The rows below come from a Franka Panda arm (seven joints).
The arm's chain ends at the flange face. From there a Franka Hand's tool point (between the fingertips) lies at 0.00 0.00 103.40 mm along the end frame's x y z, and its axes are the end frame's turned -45 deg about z.
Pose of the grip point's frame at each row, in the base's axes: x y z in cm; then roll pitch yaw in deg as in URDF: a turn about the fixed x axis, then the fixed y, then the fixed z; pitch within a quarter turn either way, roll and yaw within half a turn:
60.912 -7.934 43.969 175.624 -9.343 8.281
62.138 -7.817 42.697 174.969 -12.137 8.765
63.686 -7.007 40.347 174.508 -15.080 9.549
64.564 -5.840 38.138 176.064 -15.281 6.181
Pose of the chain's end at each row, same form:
59.142 -7.394 54.142 -176.420 -9.673 -37.380
59.860 -7.251 52.767 -174.834 -12.081 -37.317
60.881 -6.475 50.285 -172.964 -14.437 -37.071
61.785 -5.427 48.089 -171.750 -13.484 -40.324

